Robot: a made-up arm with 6 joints.
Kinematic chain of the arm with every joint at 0, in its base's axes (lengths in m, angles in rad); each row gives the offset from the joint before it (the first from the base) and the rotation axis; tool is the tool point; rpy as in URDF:
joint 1: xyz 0 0 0.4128 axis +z
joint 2: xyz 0 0 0 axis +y
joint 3: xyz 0.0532 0 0.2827 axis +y
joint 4: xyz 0.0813 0 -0.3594 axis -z
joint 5: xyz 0 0 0 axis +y
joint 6: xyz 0.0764 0 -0.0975 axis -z
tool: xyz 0 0 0 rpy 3.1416 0 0
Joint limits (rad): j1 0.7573..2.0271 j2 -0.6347..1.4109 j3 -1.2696..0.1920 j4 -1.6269..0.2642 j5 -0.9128..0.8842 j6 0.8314..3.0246
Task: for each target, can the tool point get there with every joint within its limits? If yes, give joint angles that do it. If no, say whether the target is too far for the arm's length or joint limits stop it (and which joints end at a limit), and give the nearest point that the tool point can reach.
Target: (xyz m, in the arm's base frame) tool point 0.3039 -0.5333 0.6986
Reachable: no: joint limits stop it (at a limit: joint 1, joint 2, joint 3, joint 5) | nearest point 0.0882 -0.1731 0.3663 | short by 0.535 m
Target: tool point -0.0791 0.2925 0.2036
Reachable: yes | joints 1.7950 0.3408 -0.3518 -0.1660 0.0362 2.6413
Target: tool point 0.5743 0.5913 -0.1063
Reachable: no: too far | nearest point 0.3626 0.3733 0.0851 | short by 0.359 m
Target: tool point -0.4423 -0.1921 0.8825
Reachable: no: joint limits stop it (at a limit: joint 1, joint 2, joint 3, joint 5) | nearest point -0.1901 0.1090 0.8829 | short by 0.393 m
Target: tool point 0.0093 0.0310 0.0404
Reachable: yes | joints 0.9521 1.2119 -0.4621 -0.4528 0.4721 1.4121
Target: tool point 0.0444 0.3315 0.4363
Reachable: yes | joints 1.2804 -0.3839 -0.2380 -0.5654 -0.2445 1.6481
